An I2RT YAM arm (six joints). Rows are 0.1 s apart.
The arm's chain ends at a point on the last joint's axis. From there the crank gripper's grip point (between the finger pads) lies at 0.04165 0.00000 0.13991 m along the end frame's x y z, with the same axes.
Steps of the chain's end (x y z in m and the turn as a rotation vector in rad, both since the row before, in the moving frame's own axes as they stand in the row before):
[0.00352, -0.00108, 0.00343, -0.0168, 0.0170, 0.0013]
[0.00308, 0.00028, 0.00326, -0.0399, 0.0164, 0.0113]
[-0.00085, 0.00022, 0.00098, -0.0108, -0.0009, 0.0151]
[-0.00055, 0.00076, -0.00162, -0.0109, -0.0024, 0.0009]
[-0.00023, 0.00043, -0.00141, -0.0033, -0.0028, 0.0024]
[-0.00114, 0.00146, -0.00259, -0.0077, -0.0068, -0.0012]
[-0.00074, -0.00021, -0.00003, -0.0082, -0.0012, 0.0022]
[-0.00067, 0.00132, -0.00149, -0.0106, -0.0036, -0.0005]
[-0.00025, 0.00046, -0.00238, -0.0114, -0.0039, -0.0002]
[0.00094, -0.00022, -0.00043, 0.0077, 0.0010, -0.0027]
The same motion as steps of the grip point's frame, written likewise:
[0.00589, 0.00132, 0.00268, -0.0168, 0.0170, 0.0013]
[0.00533, 0.00633, 0.00244, -0.0399, 0.0164, 0.0113]
[-0.00099, 0.00236, 0.00101, -0.0108, -0.0009, 0.0151]
[-0.00089, 0.00232, -0.00153, -0.0109, -0.0024, 0.0009]
[-0.00062, 0.00099, -0.00129, -0.0033, -0.0028, 0.0024]
[-0.00209, 0.00249, -0.00231, -0.0077, -0.0068, -0.0012]
[-0.00091, 0.00103, 0.00001, -0.0082, -0.0012, 0.0022]
[-0.00117, 0.00278, -0.00135, -0.0106, -0.0036, -0.0005]
[-0.00080, 0.00205, -0.00223, -0.0114, -0.0039, -0.0002]
[0.00108, -0.00141, -0.00048, 0.0077, 0.0010, -0.0027]

